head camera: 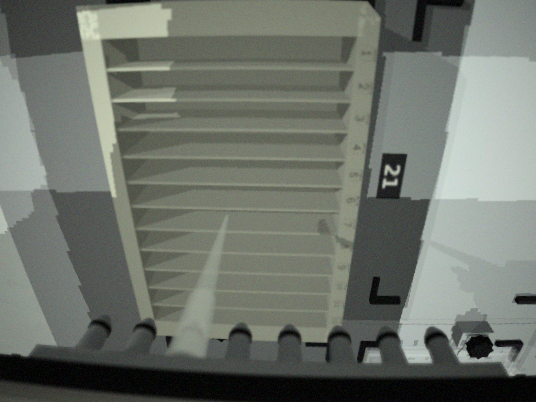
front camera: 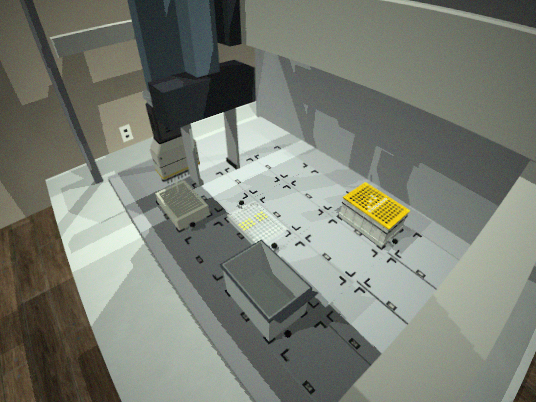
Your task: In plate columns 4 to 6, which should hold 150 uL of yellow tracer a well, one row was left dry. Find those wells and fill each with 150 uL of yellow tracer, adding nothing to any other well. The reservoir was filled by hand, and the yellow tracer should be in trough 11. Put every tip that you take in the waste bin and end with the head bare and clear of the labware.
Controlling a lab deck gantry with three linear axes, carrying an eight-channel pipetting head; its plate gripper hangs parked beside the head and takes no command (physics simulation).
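The pipetting head (front camera: pixel 171 159) (head camera: pixel 240 345) hangs over the far end of the pale reservoir (front camera: pixel 197 218) (head camera: pixel 225 24). One long pale tip (head camera: pixel 200 300) is on its third nozzle from the left; the other nozzles are bare. The reservoir's troughs look uniformly pale, and no yellow liquid can be made out in trough 11. The plate (front camera: pixel 274 231) has two groups of yellow wells (front camera: pixel 246 224) with a colourless gap between. The tip rack (front camera: pixel 360 226) has a yellow top. The waste bin (front camera: pixel 246 301) stands nearest the camera. The parked plate gripper (front camera: pixel 214 174) is open, its two paddles apart with nothing between.
Dark knobs (front camera: pixel 274 245) (head camera: pixel 479 346) stand beside labware on the deck. A label 21 (head camera: pixel 391 176) lies right of the reservoir in the head view. An upright post (front camera: pixel 62 92) stands at the left, and a pale panel (front camera: pixel 450 295) crosses the right foreground.
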